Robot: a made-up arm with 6 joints. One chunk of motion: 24 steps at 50 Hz.
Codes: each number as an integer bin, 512 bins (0 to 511) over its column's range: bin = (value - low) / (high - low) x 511, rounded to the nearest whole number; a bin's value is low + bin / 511 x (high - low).
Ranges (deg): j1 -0.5..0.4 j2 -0.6..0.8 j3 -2..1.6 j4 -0.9..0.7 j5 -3..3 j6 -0.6..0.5
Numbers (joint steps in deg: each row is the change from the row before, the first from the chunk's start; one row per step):
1: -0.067 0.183 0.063 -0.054 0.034 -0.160
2: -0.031 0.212 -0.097 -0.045 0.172 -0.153
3: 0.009 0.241 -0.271 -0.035 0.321 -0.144
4: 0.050 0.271 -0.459 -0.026 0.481 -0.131
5: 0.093 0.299 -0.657 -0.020 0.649 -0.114
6: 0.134 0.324 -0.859 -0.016 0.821 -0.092
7: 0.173 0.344 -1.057 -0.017 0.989 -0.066
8: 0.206 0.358 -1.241 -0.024 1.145 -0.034
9: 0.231 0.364 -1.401 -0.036 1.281 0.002
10: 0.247 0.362 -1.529 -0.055 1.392 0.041
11: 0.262 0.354 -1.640 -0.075 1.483 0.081
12: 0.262 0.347 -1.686 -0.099 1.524 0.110
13: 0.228 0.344 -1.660 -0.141 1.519 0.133
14: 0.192 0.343 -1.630 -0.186 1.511 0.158
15: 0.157 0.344 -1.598 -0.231 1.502 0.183
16: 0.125 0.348 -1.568 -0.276 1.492 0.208
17: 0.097 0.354 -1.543 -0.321 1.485 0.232
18: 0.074 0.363 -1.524 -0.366 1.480 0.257
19: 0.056 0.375 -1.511 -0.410 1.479 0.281
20: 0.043 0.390 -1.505 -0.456 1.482 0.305
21: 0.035 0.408 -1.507 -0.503 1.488 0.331
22: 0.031 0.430 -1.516 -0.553 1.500 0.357
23: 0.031 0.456 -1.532 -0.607 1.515 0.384
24: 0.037 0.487 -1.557 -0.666 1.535 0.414
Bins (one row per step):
1: 246 286 293 270 258 204
2: 266 296 270 273 270 208
3: 289 307 245 276 283 212
4: 312 318 219 279 296 218
5: 337 328 191 281 311 226
6: 360 337 162 282 325 236
7: 382 345 134 282 340 248
8: 401 350 108 280 353 263
9: 415 352 85 276 365 280
10: 424 351 67 270 374 298
11: 433 348 51 263 382 316
12: 433 346 45 256 385 330
13: 413 345 48 242 385 341
14: 393 344 53 228 384 352
15: 373 345 57 214 383 364
16: 355 346 61 199 383 375
17: 339 348 65 185 382 387
18: 326 351 68 171 382 398
19: 316 356 69 156 381 409
20: 308 361 70 142 382 420
21: 304 368 70 127 382 432
22: 301 376 69 111 383 445
23: 301 385 66 94 385 457
24: 305 397 63 75 386 471

